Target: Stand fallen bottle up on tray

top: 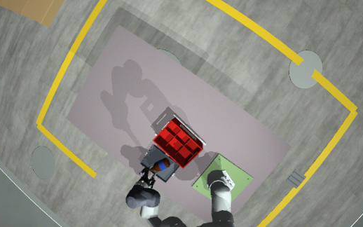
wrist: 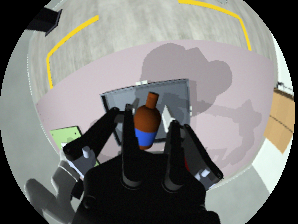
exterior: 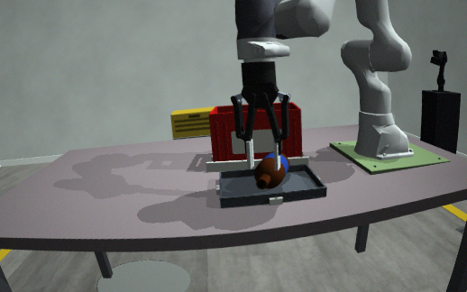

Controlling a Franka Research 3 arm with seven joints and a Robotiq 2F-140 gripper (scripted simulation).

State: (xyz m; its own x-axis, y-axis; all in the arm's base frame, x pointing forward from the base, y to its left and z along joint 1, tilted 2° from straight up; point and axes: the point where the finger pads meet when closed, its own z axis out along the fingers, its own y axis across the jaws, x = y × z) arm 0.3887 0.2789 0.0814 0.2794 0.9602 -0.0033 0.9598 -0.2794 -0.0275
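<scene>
Right now the glass bottle is 60 mm below my hand, 50 mm to the right of it and 10 mm behind it. The rest, counted from my hand: tray (90 mm below, 50 mm to the right, 10 mm behind); red crate (310 mm to the right, 20 mm below, 20 mm ahead).
</scene>
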